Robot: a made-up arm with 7 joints. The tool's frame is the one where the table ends. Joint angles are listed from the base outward.
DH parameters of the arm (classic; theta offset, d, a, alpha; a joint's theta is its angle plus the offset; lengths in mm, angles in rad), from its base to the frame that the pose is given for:
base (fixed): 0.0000 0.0 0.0 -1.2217
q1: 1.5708 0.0 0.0 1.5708
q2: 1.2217 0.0 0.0 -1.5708
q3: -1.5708 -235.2 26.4 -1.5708
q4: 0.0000 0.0 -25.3 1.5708
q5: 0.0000 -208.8 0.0 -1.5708
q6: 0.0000 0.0 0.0 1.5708
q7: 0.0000 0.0 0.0 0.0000
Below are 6 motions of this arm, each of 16 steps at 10 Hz.
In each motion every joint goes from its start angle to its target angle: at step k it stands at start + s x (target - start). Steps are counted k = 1, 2, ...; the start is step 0. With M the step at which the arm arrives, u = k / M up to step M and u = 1 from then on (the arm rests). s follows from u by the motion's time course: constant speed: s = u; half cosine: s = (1 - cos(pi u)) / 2; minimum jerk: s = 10 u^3 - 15 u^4 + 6 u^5.
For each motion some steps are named. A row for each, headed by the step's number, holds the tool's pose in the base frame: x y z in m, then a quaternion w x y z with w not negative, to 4 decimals.
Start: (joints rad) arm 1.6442 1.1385 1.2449 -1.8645 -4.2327 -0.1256 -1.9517
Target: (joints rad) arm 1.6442 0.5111 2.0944 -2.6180 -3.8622 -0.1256 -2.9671
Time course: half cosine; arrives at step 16
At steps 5, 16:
5: 0.0011 0.2708 0.0657 0.5217 0.6928 -0.2588 -0.4252
16: -0.0391 0.1056 0.1230 0.1136 0.8328 0.0113 -0.5416

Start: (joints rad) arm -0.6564 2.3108 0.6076 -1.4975 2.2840 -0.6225 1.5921
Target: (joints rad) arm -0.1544 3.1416 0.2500 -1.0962 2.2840 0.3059 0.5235
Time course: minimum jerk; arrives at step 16
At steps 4, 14, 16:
4: 0.0228 0.0778 0.3571 0.0972 -0.7850 -0.5966 -0.1354
14: 0.1361 -0.0554 0.3780 0.5372 0.0611 -0.8369 -0.0849
16: 0.1384 -0.0584 0.3773 0.5420 0.0779 -0.8322 -0.0875

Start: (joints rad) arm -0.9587 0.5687 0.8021 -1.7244 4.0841 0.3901 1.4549
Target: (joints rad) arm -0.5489 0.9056 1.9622 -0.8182 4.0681 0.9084 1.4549
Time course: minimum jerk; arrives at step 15
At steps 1, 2, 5, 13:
1: 0.2464 0.1942 0.0995 0.0744 0.6091 -0.7424 0.2687
2: 0.2456 0.2004 0.0965 0.0801 0.6142 -0.7345 0.2772
5: 0.2278 0.2675 0.0570 0.1364 0.6620 -0.6346 0.3748
13: 0.0849 0.4013 -0.1184 0.2075 0.6407 -0.1855 0.7156

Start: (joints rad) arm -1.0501 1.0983 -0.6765 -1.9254 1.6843 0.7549 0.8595
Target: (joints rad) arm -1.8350 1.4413 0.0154 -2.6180 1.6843 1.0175 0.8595
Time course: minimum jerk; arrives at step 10
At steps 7, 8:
7: 0.0326 -0.0016 0.1868 0.5463 -0.2570 -0.6310 -0.4872
8: 0.0025 0.0018 0.1749 0.4904 -0.2047 -0.6704 -0.5179

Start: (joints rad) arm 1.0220 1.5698 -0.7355 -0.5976 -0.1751 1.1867 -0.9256
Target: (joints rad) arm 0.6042 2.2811 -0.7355 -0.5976 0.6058 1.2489 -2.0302
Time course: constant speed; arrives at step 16
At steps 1, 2, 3, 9, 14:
1: -0.1230 0.4193 -0.0478 0.0654 0.1207 0.9068 -0.3986
2: -0.1041 0.4253 -0.0388 0.0693 0.1125 0.9156 -0.3798
3: -0.0852 0.4303 -0.0289 0.0751 0.1039 0.9234 -0.3618
9: 0.0210 0.4369 0.0442 0.1429 0.0490 0.9490 -0.2769
14: 0.0930 0.4126 0.1197 0.2258 0.0071 0.9421 -0.2479

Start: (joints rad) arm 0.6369 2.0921 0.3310 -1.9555 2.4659 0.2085 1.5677
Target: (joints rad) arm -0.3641 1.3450 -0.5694 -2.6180 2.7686 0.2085 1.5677
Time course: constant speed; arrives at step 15
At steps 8, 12, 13, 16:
8: 0.1891 0.1230 -0.0339 0.4931 -0.5538 0.1496 0.6540
12: 0.1742 0.0705 -0.0464 0.4806 -0.5769 0.3234 0.5758
13: 0.1695 0.0564 -0.0471 0.4818 -0.5747 0.3678 0.5498
16: 0.1578 0.0289 -0.0457 0.4893 -0.5585 0.4550 0.4915

